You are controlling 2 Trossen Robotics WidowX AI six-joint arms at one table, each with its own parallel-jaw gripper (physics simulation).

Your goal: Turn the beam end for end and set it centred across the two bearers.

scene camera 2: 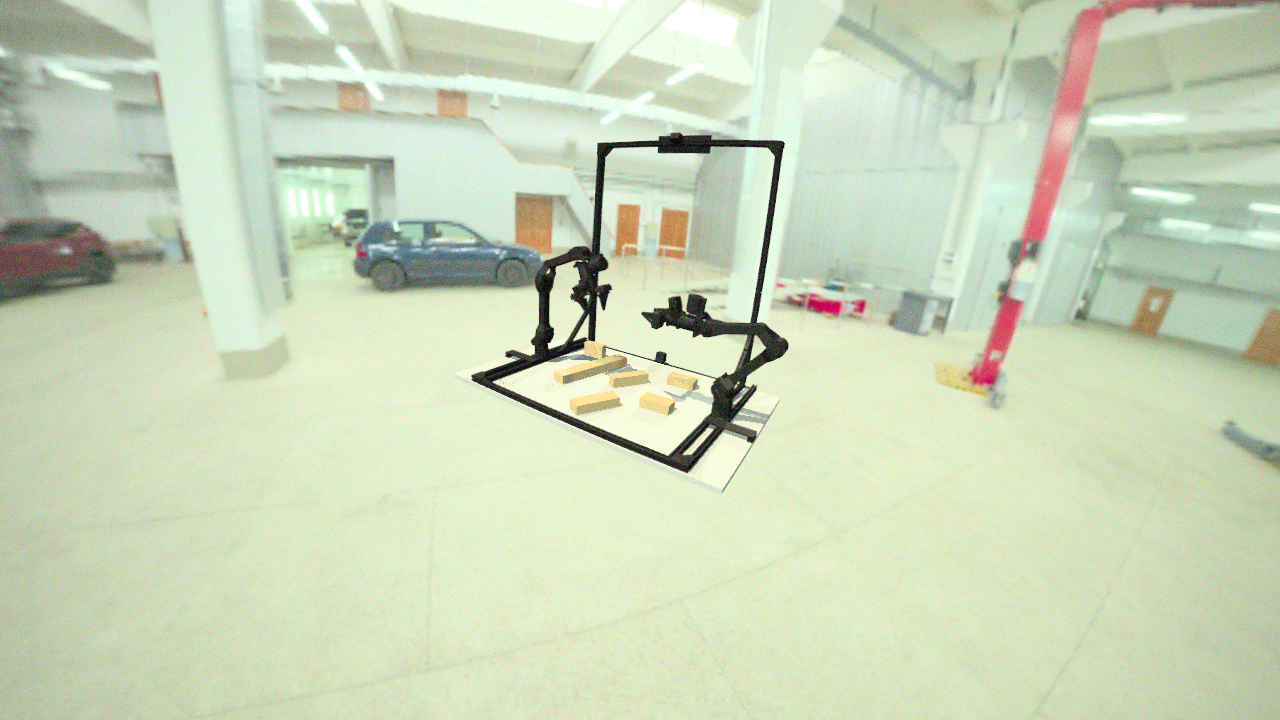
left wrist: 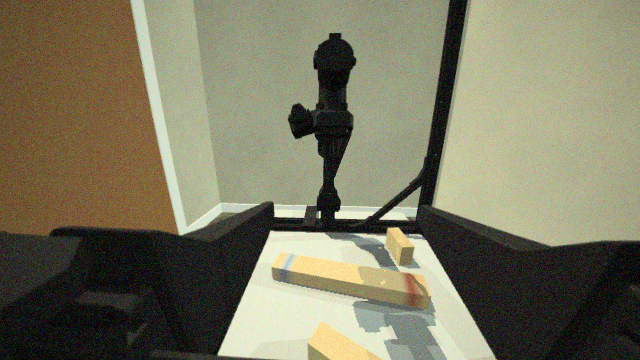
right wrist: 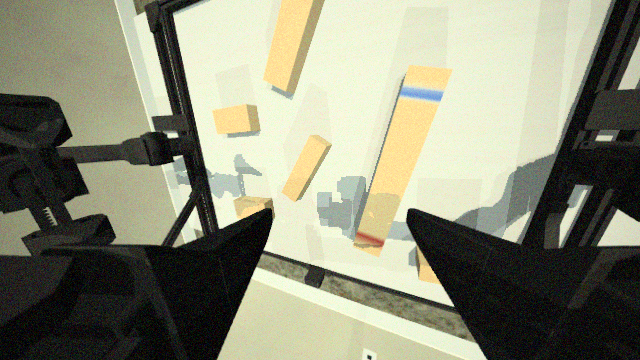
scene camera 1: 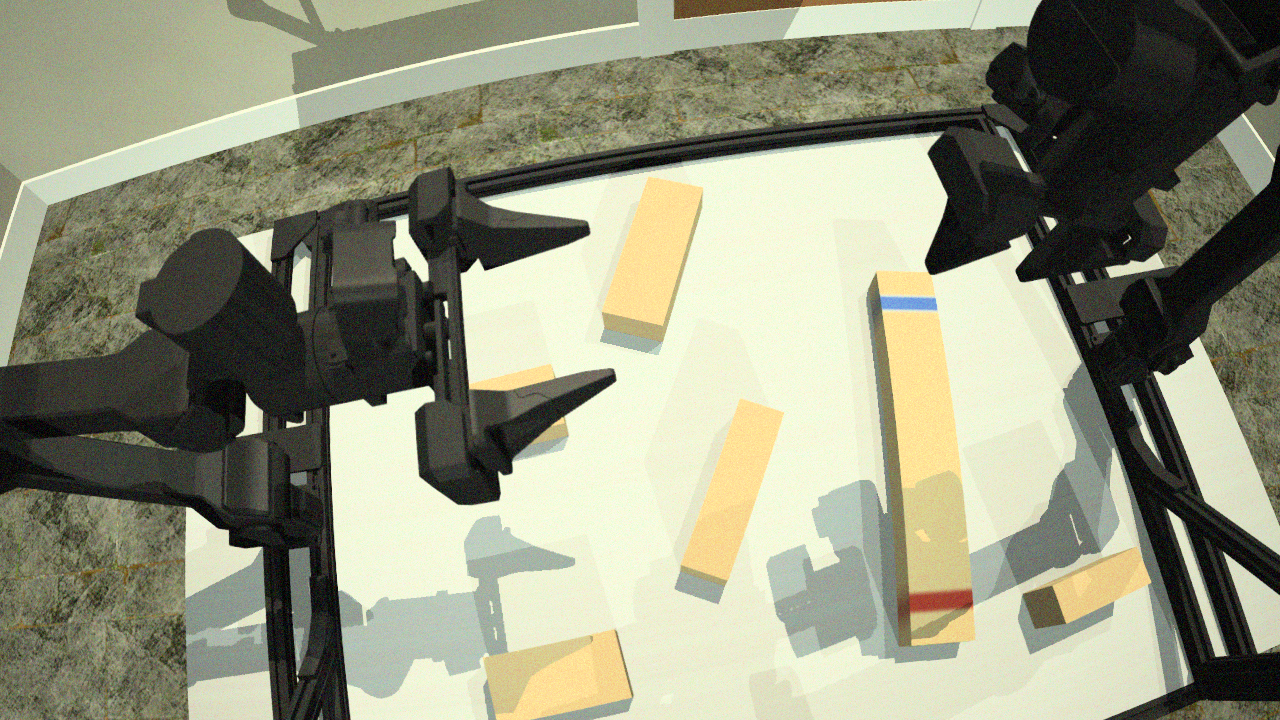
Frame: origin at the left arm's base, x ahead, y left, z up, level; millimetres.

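Seen in the pictures: left gripper, fingertip midpoint: (scene camera 2: 647, 311) (left wrist: 345, 210) (right wrist: 68, 195) (scene camera 1: 601, 296); right gripper, fingertip midpoint: (scene camera 2: 595, 312) (left wrist: 331, 179) (right wrist: 339, 214) (scene camera 1: 976, 273); left arm's base, origin of the base link: (scene camera 2: 721, 414) (right wrist: 187, 145) (scene camera 1: 293, 517); right arm's base, origin of the base link: (scene camera 2: 541, 355) (left wrist: 327, 222) (right wrist: 601, 163) (scene camera 1: 1120, 357).
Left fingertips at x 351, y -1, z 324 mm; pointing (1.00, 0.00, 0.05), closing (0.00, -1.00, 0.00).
Note:
Offsets run from my left fingertips to a thing's middle. "pt": to the spot under its first point.
The long beam @[283 mm ahead, 44 mm right, 324 mm down] (scene camera 1: 921, 402) (scene camera 2: 590, 368) (left wrist: 345, 277) (right wrist: 400, 150) lies flat on the table. In scene camera 1 its blue band is at the top and its red band at the bottom. Plain wooden blocks lie apart from it: one at the upper middle (scene camera 1: 653, 255) (right wrist: 292, 45), a narrower one at the centre (scene camera 1: 732, 492) (right wrist: 306, 167). I cannot tell which blocks are the bearers. My left gripper (scene camera 1: 601, 302) is open and empty, above the table left of the beam. My right gripper (scene camera 1: 977, 274) (right wrist: 339, 214) is open and empty, raised near the blue-banded end.
Further blocks lie partly behind the left gripper (scene camera 1: 554, 433) (right wrist: 235, 120), at the lower left (scene camera 1: 559, 676) and right of the beam's red-banded end @[pt 392 mm ahead, 223 mm right, 280 mm down] (scene camera 1: 1087, 586) (left wrist: 400, 246). A black frame (scene camera 1: 716, 143) (scene camera 2: 581, 422) borders the white table.

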